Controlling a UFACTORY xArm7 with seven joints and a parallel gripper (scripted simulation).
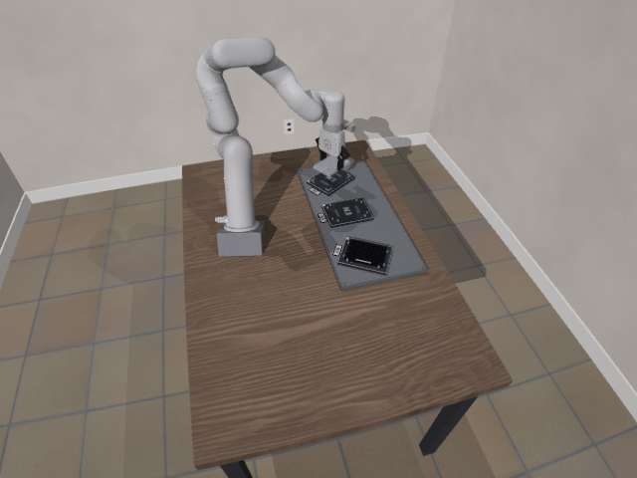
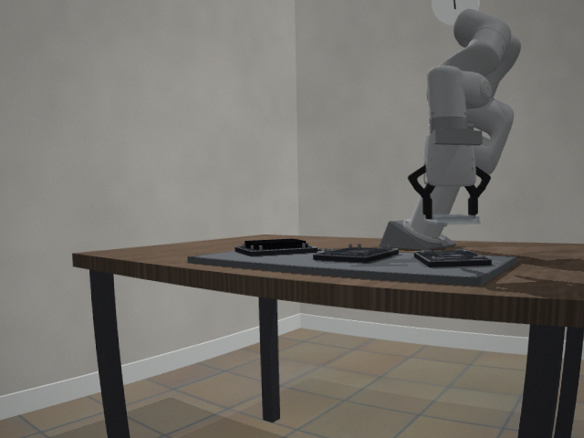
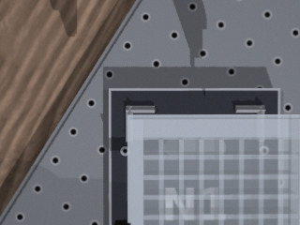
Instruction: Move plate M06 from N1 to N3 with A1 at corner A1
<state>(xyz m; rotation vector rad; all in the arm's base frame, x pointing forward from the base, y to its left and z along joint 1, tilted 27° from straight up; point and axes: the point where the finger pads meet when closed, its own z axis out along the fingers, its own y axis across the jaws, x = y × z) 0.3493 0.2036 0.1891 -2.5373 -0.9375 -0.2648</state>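
The nest N3 lies 200 mm to the right of my hand, 90 mm below it and 30 mm ahead of it. Also, from my hand: nest N1 (90 mm below); clear well plate (10 mm below); grey perforated deck (200 mm to the right, 100 mm below, 60 mm ahead).
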